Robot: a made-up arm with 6 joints. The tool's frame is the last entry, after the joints.
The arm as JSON. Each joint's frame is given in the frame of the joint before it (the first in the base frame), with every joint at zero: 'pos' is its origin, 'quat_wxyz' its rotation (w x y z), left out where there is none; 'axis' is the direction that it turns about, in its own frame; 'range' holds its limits. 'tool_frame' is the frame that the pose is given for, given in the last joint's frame.
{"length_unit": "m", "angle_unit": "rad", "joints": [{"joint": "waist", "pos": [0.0, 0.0, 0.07], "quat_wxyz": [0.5, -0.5, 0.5, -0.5], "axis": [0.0, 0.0, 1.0], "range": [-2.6, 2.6]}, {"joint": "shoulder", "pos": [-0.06, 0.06, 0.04], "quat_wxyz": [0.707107, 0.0, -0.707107, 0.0], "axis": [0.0, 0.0, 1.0], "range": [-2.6, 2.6]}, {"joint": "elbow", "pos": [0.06, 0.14, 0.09], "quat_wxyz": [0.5, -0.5, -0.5, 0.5], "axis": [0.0, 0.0, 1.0], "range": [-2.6, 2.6]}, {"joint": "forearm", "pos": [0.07, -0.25, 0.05], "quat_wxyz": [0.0, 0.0, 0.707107, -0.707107], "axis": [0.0, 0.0, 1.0], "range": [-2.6, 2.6]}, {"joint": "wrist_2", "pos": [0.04, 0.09, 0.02], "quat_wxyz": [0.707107, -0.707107, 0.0, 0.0], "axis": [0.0, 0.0, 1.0], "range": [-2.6, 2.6]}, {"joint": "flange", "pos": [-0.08, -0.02, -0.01], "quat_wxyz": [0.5, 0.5, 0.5, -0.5], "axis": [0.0, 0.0, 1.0], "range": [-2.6, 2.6]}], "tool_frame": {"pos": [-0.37, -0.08, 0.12], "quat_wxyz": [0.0, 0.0, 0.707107, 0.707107]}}
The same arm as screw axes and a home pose.
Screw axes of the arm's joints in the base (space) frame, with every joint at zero. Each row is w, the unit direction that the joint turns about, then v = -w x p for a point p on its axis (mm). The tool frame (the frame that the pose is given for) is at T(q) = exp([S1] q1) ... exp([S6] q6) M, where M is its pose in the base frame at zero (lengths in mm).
S1 = (1, 0, 0, 0, 70, 0)
S2 = (0, 1, 0, -10, 0, 40)
S3 = (-1, 0, 0, 0, 130, 150)
S4 = (0, 1, 0, 200, 0, 50)
S5 = (1, 0, 0, 0, -160, -420)
S6 = (0, 1, 0, 240, 0, 130)
M: xyz 500 560 -320 (mm) rpy 0 0 0 (rad, as in URDF)
Joint limits (rad, base to tool): -2.6..2.6 -2.6..2.6 -2.6..2.6 -2.6..2.6 -2.6..2.6 -2.6..2.6

